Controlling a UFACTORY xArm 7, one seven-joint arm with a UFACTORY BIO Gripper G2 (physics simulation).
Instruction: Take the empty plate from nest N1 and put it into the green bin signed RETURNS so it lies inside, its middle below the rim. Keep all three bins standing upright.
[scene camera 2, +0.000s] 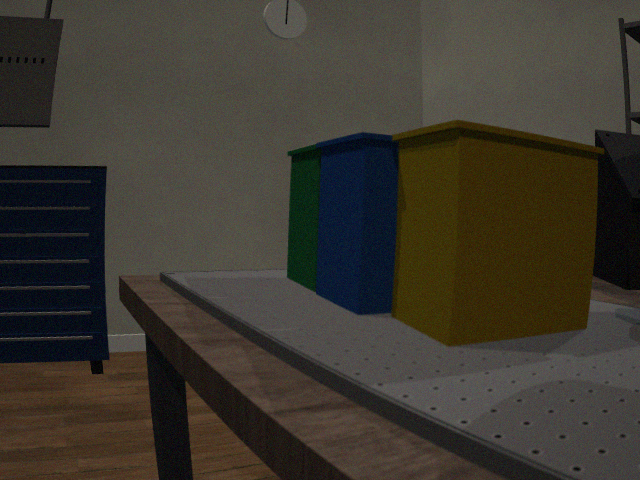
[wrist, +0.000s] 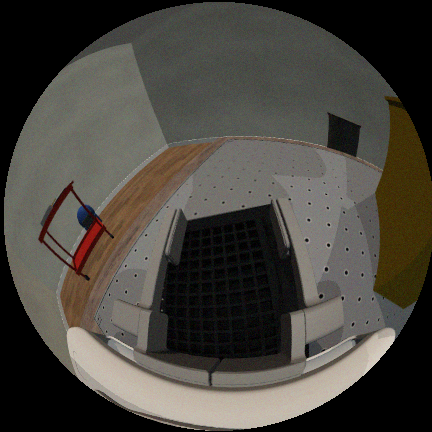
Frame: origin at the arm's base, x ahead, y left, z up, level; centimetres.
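Seen in the pictures: end effector, tool point: (wrist: 226, 231).
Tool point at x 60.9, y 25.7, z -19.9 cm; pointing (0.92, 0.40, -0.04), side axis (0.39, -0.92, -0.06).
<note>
Pixels of each thing's top centre, then the offset from my tool point to it. Level surfaces: height alone.
- green bin, middle of its top: (scene camera 2: 363, 152) dx +1.0, dy -51.6, dz +14.6 cm
- blue bin, middle of its top: (scene camera 2: 408, 145) dx +4.2, dy -38.7, dz +14.6 cm
- yellow bin, middle of its top: (scene camera 2: 500, 140) dx +4.9, dy -24.3, dz +14.6 cm
- grey perforated deck, its level: dz -3.4 cm
A black plate with a square grid of openings (wrist: 220, 285) lies below my gripper in the wrist view. My gripper (wrist: 229, 224) is shut as far as it goes, with a gap between its pads. The pads overlap the plate's two long sides from above, and I see no grip on it. The nest under the plate is hidden. The green bin (scene camera 2: 303, 217) stands upright farthest back in the scene view, partly behind the blue bin; its sign and inside do not show. The blue bin (scene camera 2: 341, 227) and the yellow bin (scene camera 2: 522, 237) (wrist: 406, 200) stand upright.
The bins stand in a row on the grey perforated deck (scene camera 2: 310, 330) (wrist: 240, 160), which has a wooden table edge (scene camera 2: 227, 372) along it. A blue drawer cabinet (scene camera 2: 46, 248) stands at the left. A red chair (wrist: 90, 247) stands beyond the table.
</note>
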